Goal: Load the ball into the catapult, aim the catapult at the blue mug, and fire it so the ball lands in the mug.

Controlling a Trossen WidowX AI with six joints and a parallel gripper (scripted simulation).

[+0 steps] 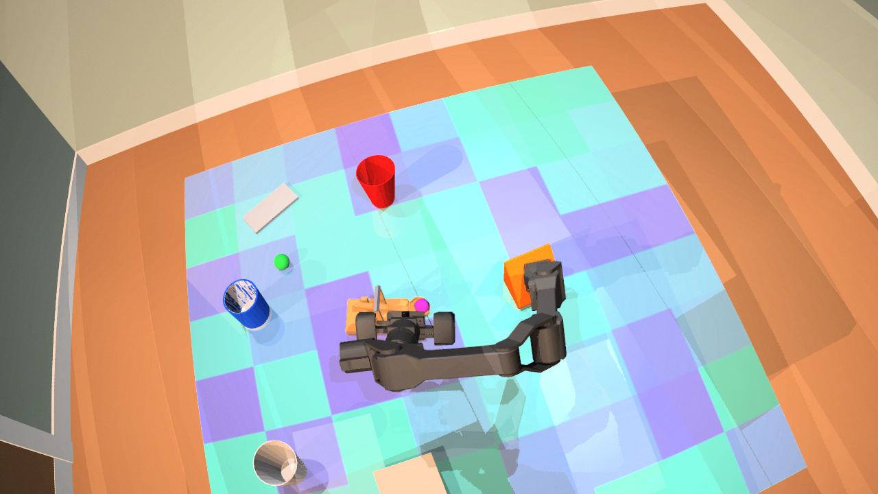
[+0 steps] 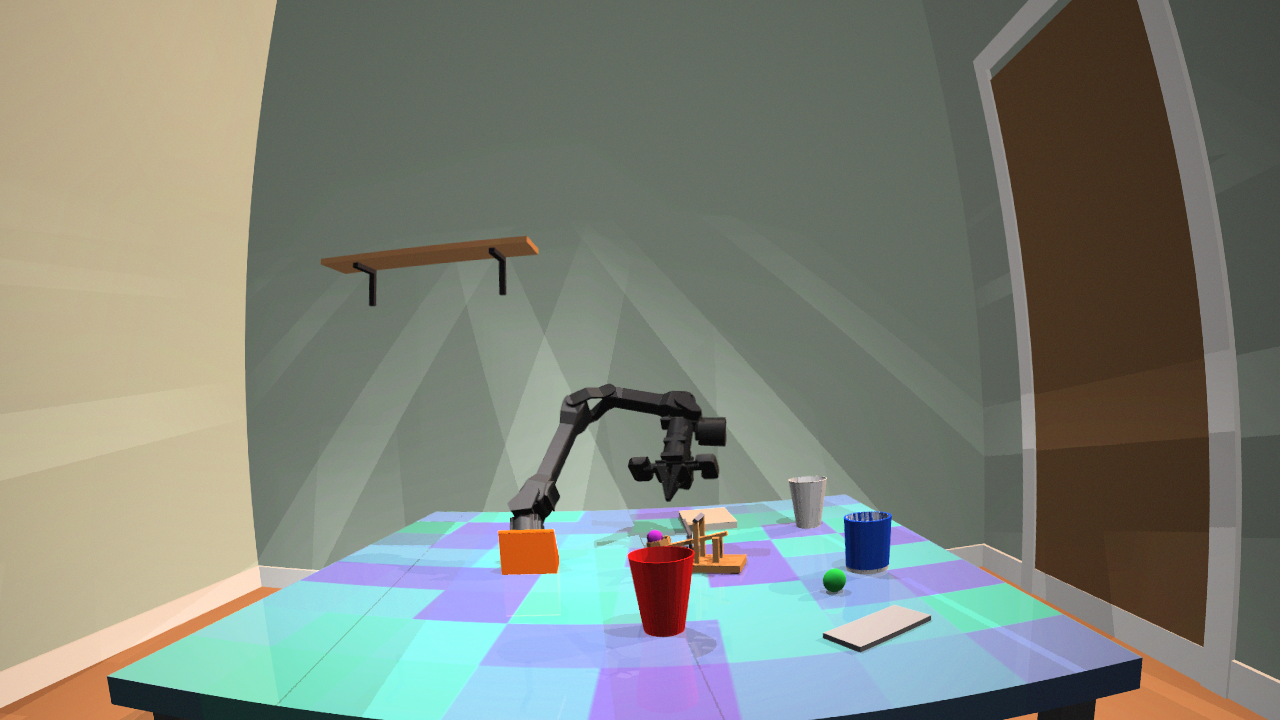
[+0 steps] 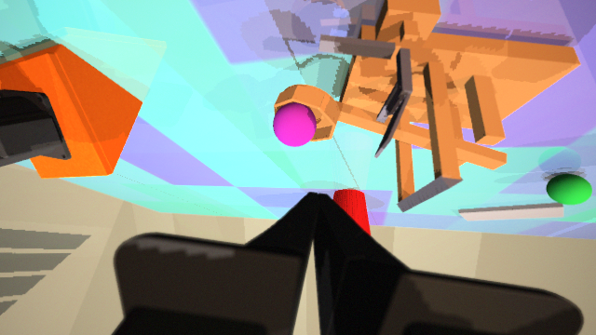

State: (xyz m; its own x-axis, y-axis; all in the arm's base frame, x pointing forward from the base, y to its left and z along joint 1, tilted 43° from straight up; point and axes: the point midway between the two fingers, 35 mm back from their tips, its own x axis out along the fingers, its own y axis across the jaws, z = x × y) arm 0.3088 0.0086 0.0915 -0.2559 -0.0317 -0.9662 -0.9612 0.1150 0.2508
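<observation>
My gripper tip is 3 cm past the magenta ball, 4 cm to the left of it and 7 cm above it. The rest, counted from my gripper tip: red cup 39 cm to the right, 10 cm below; beige block 9 cm ahead, 38 cm to the left, 12 cm below; catapult 4 cm ahead, 4 cm to the right, 8 cm below.
</observation>
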